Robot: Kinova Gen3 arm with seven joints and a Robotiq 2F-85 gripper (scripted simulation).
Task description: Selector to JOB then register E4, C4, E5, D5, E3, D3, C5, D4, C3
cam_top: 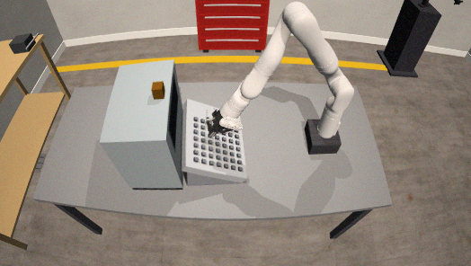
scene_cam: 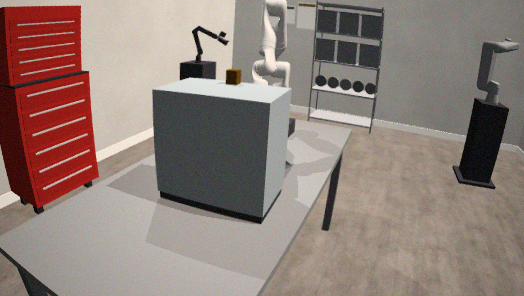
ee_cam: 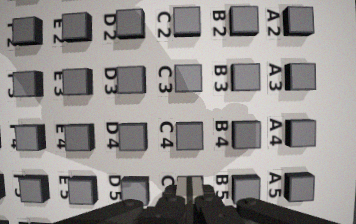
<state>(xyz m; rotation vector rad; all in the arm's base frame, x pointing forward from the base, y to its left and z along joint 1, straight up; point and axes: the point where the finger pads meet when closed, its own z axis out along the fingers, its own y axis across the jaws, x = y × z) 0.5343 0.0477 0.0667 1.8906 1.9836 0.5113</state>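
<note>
My gripper is now 40 mm to the right of the key C4, 20 mm above it and 10 mm short of it. Round my hand: key D4: 30 mm to the left, 30 mm below, 20 mm behind; then key B4: 40 mm to the left, 40 mm ahead; then key: 70 mm to the left, 20 mm below, 10 mm ahead.
</note>
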